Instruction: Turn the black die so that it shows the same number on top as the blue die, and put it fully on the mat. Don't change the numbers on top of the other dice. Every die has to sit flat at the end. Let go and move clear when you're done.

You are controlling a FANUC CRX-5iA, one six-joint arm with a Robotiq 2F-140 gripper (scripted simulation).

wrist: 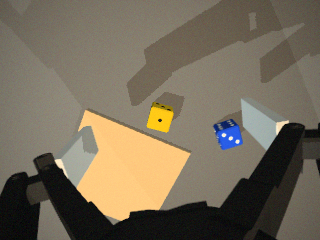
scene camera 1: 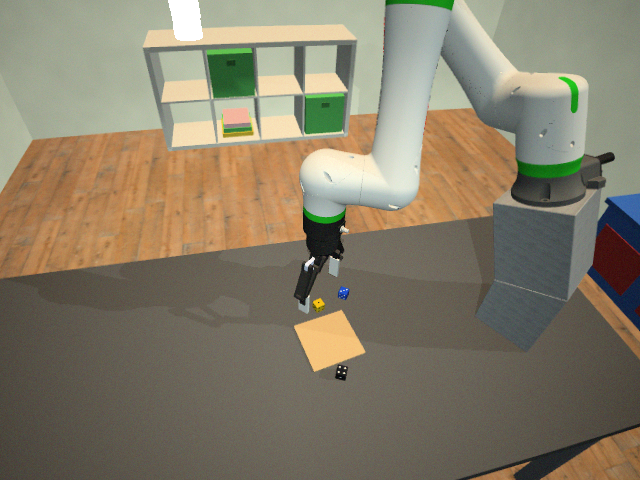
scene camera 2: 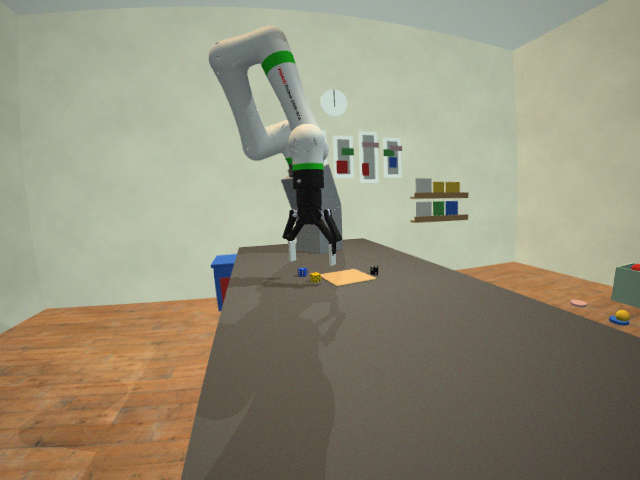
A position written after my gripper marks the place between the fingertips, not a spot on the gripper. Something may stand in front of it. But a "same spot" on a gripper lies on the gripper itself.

My gripper shows in the wrist view, in scene camera 1 (319,291) and in scene camera 2. One and the same spot on my gripper: (wrist: 264,197) is (scene camera 2: 297,221).
